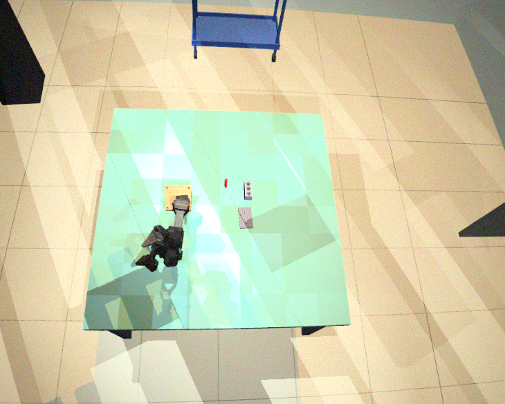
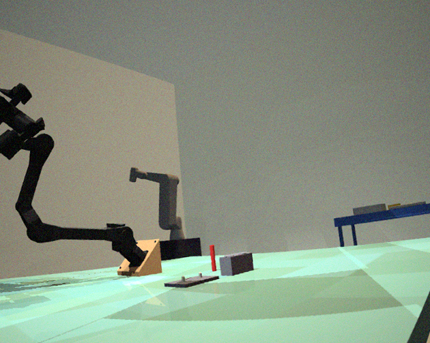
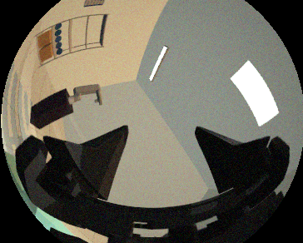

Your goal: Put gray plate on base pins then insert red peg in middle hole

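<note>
My gripper tip is 530 mm above the gray plate, 510 mm to the right of it and 500 mm short of it. The rest, counted from my gripper tip: red peg 550 mm to the left, 530 mm below, 380 mm ahead; then base 560 mm below, 470 mm ahead, 360 mm to the left.
</note>
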